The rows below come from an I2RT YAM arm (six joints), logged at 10 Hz.
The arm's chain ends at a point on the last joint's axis. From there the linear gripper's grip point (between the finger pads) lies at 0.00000 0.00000 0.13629 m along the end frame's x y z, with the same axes.
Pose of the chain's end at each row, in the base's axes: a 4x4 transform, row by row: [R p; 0 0 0 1], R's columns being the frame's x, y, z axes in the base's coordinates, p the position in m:
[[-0.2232 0.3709 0.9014 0.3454], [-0.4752 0.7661 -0.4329 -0.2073], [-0.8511 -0.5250 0.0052 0.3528], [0 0 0 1]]
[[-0.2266 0.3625 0.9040 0.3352], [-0.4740 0.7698 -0.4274 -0.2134], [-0.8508 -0.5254 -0.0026 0.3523], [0 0 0 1]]
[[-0.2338 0.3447 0.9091 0.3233], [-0.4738 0.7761 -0.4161 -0.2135], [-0.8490 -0.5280 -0.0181 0.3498], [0 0 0 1]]
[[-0.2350 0.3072 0.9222 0.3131], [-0.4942 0.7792 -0.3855 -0.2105], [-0.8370 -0.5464 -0.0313 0.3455], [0 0 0 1]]
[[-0.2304 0.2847 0.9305 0.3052], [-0.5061 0.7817 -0.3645 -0.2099], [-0.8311 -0.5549 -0.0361 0.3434], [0 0 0 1]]
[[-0.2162 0.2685 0.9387 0.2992], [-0.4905 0.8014 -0.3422 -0.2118], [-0.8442 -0.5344 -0.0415 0.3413], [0 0 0 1]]
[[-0.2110 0.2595 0.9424 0.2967], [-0.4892 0.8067 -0.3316 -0.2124], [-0.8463 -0.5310 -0.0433 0.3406], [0 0 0 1]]
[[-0.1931 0.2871 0.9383 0.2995], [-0.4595 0.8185 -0.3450 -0.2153], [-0.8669 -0.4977 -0.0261 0.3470], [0 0 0 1]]
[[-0.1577 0.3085 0.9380 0.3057], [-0.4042 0.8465 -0.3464 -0.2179], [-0.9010 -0.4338 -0.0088 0.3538], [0 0 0 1]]
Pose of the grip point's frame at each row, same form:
[[-0.2232 0.3709 0.9014 0.4683], [-0.4752 0.7661 -0.4329 -0.2663], [-0.8511 -0.5250 0.0052 0.3535], [0 0 0 1]]
[[-0.2266 0.3625 0.9040 0.4584], [-0.4740 0.7698 -0.4274 -0.2717], [-0.8508 -0.5254 -0.0026 0.3519], [0 0 0 1]]
[[-0.2338 0.3447 0.9091 0.4472], [-0.4738 0.7761 -0.4161 -0.2702], [-0.8490 -0.5280 -0.0181 0.3473], [0 0 0 1]]
[[-0.2350 0.3072 0.9222 0.4388], [-0.4942 0.7792 -0.3855 -0.2630], [-0.8370 -0.5464 -0.0313 0.3412], [0 0 0 1]]
[[-0.2304 0.2847 0.9305 0.4320], [-0.5061 0.7817 -0.3645 -0.2596], [-0.8311 -0.5549 -0.0361 0.3385], [0 0 0 1]]
[[-0.2162 0.2685 0.9387 0.4271], [-0.4905 0.8014 -0.3422 -0.2584], [-0.8442 -0.5344 -0.0415 0.3356], [0 0 0 1]]
[[-0.2110 0.2595 0.9424 0.4251], [-0.4892 0.8067 -0.3316 -0.2576], [-0.8463 -0.5310 -0.0433 0.3347], [0 0 0 1]]
[[-0.1931 0.2871 0.9383 0.4274], [-0.4595 0.8185 -0.3450 -0.2623], [-0.8669 -0.4977 -0.0261 0.3434], [0 0 0 1]]
[[-0.1577 0.3085 0.9380 0.4335], [-0.4042 0.8465 -0.3464 -0.2651], [-0.9010 -0.4338 -0.0088 0.3526], [0 0 0 1]]

